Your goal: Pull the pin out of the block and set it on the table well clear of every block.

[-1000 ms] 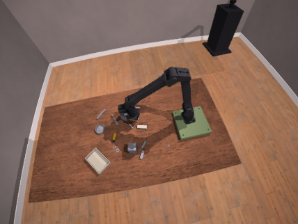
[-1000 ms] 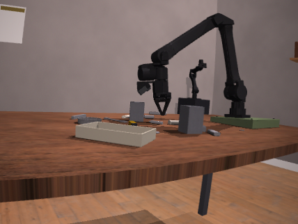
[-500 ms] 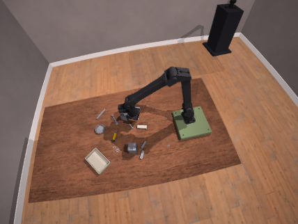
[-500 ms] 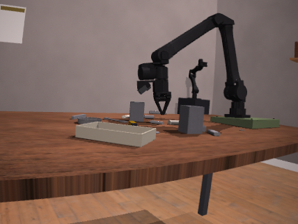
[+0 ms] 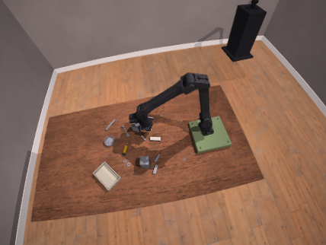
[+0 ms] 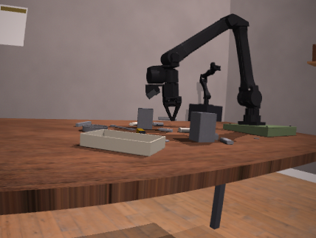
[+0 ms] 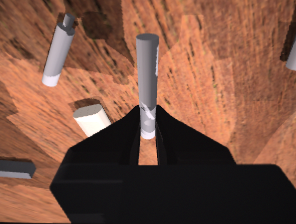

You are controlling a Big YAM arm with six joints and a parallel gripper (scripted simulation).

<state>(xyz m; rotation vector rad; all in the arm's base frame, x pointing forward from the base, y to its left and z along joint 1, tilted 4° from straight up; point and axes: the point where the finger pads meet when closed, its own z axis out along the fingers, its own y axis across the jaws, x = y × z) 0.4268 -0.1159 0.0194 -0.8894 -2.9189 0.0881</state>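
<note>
Now: the light grey pin 2 cm ahead of my hand and 1 cm to the right of it. Also, from my hand: white cylinder 8 cm to the left, 4 cm below, 2 cm behind; then grey block 25 cm to the left, 8 cm ahead, 1 cm above; then yellow-handled tool 22 cm ahead, 9 cm to the left, 4 cm below.
</note>
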